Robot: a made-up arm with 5 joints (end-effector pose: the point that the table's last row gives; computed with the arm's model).
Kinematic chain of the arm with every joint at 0, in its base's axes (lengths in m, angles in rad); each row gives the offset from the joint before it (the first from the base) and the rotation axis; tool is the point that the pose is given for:
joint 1: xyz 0 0 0.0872 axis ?
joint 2: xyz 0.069 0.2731 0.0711 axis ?
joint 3: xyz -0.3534 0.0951 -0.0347 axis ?
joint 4: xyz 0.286 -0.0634 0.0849 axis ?
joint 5: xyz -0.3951 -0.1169 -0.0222 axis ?
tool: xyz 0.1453 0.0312 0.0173
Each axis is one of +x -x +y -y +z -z.
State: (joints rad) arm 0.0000 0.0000 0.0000 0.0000 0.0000
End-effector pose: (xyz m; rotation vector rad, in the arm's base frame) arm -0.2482 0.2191 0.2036 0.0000 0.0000 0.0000
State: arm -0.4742 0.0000 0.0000 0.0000 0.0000
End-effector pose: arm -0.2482 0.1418 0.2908 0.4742 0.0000 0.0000
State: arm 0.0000 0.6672 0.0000 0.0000 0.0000
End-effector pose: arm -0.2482 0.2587 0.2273 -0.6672 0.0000 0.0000
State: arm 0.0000 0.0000 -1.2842 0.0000 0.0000
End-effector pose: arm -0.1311 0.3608 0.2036 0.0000 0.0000 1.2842
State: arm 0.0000 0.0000 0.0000 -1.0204 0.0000
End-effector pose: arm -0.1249 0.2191 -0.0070 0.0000 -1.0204 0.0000
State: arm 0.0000 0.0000 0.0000 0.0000 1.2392
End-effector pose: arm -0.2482 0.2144 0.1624 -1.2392 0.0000 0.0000
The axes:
joint 1: -x
joint 2: -x
joint 3: -z
joint 4: +y
joint 5: -x

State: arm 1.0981 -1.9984 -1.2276 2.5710 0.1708
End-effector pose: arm 0.0187 0.3512 0.3947 -1.0925 1.4889 1.3577
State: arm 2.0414 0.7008 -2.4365 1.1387 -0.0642
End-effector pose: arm -0.3231 -0.2530 -0.5691 0.9982 -2.0261 0.1292
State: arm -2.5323 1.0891 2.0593 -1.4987 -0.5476
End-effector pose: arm -0.5497 -0.0753 0.1030 -0.0029 -0.0995 -1.6015
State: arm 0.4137 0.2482 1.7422 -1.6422 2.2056
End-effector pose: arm -0.5282 -0.0220 0.0298 1.2391 -0.0626 1.7024
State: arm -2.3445 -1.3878 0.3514 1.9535 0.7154
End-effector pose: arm -0.0041 0.0565 0.0800 -1.6428 1.2285 -2.0790
